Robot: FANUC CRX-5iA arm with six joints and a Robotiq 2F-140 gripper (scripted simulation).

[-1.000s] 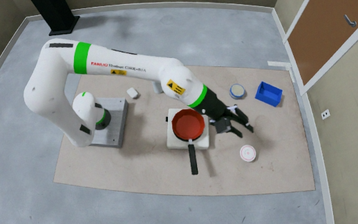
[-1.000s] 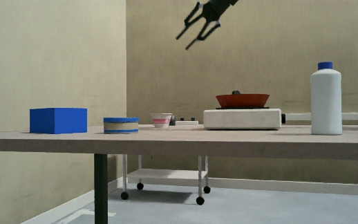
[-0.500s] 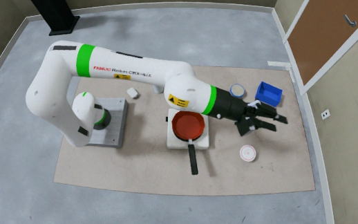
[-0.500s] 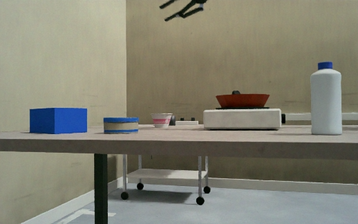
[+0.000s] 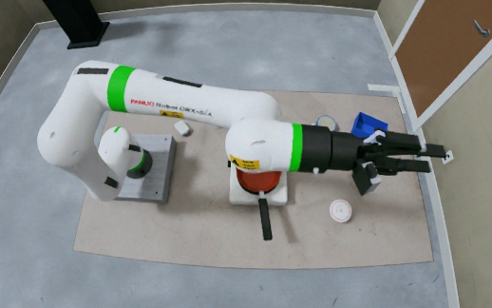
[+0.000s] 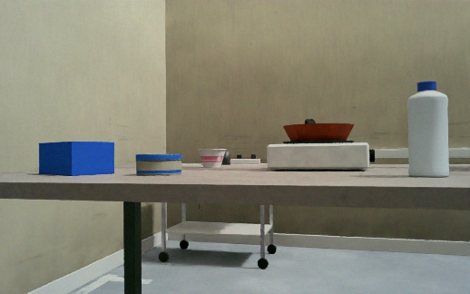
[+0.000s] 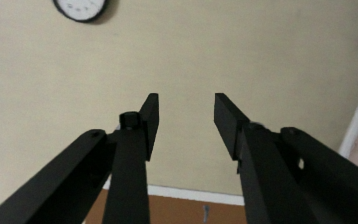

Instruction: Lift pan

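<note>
The red pan lies 330 mm behind my hand, 120 mm to the left of it and 560 mm below it. From my hand the other things lie so: white hot plate: 360 mm behind, 180 mm to the left, 630 mm below; pink-striped cup: 10 mm ahead, 30 mm to the left, 630 mm below; blue-rimmed round tin: 10 mm behind, 460 mm to the left, 640 mm below.
</note>
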